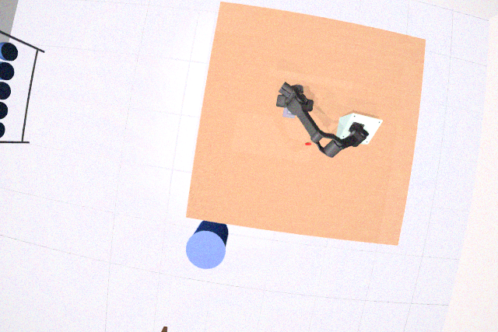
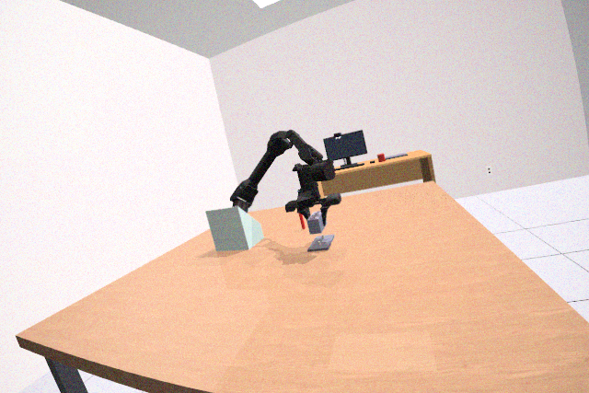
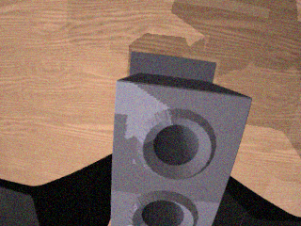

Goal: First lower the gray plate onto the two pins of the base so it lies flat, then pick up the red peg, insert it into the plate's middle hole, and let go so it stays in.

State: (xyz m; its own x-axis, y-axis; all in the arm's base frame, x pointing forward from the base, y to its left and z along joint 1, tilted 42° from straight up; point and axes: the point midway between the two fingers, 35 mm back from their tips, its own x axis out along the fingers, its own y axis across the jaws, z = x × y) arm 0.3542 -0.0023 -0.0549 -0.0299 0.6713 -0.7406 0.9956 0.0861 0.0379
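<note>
The gray plate is 3 cm above my gripper tip. Also, from my gripper tip: red peg 18 cm to the left, 14 cm behind, 2 cm below.
</note>
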